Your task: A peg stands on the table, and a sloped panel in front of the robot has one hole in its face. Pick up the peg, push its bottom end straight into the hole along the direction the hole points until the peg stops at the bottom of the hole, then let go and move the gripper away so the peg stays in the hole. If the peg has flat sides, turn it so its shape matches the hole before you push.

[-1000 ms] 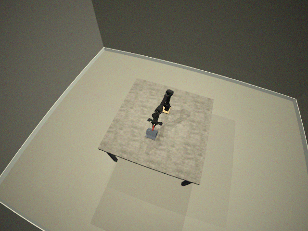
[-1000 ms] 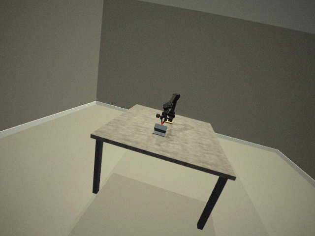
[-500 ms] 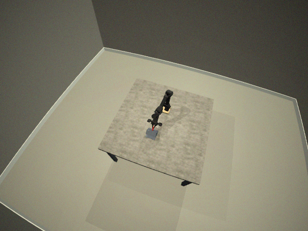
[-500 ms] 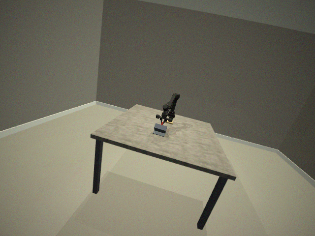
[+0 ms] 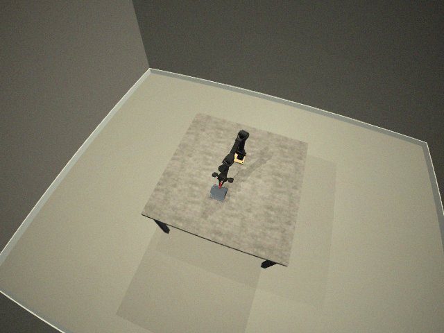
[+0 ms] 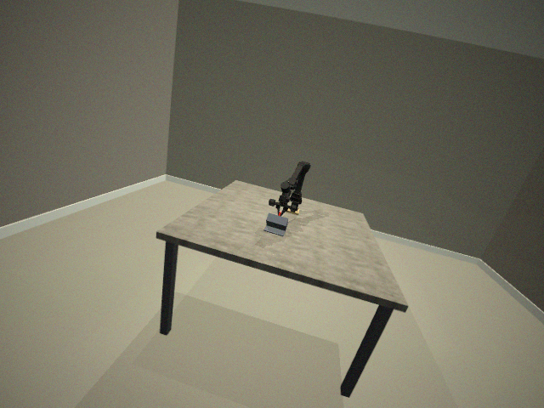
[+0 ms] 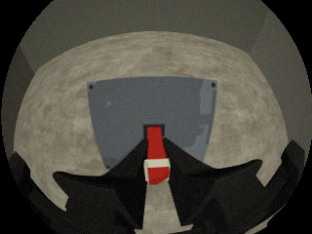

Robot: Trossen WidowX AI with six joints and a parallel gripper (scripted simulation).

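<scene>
Now: the grey sloped panel 30 mm below my gripper tip and 30 mm ahead of it. The rest, counted from my gripper tip: red peg 10 mm behind, 10 mm above.
</scene>
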